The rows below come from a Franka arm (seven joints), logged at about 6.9 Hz.
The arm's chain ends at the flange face. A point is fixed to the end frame.
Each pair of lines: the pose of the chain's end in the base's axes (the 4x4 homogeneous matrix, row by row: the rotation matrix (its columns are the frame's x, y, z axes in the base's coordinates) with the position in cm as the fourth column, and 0 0 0 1 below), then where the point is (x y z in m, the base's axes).
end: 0.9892 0.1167 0.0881 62.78; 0.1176 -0.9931 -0.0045 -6.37; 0.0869 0.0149 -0.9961 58.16; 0 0 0 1
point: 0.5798 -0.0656 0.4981
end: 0.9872 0.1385 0.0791 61.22; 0.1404 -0.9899 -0.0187 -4.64; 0.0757 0.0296 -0.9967 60.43; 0 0 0 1
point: 0.5635 -0.0506 0.5212
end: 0.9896 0.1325 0.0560 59.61; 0.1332 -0.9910 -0.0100 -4.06; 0.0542 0.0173 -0.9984 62.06; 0 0 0 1
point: 0.5454 -0.0438 0.5387
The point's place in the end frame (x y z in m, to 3 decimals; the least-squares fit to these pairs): -0.055 -0.005 0.079
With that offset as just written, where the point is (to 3 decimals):
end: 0.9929 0.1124 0.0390 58.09; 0.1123 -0.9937 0.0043 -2.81; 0.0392 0.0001 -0.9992 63.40; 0 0 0 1
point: 0.529 -0.029 0.553
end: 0.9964 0.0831 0.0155 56.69; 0.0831 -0.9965 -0.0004 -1.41; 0.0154 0.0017 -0.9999 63.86; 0 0 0 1
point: 0.513 -0.014 0.559
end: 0.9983 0.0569 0.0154 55.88; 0.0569 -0.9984 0.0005 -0.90; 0.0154 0.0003 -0.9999 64.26; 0 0 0 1
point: 0.505 -0.007 0.563
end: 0.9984 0.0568 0.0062 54.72; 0.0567 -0.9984 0.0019 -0.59; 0.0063 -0.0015 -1.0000 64.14; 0 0 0 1
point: 0.492 -0.004 0.562
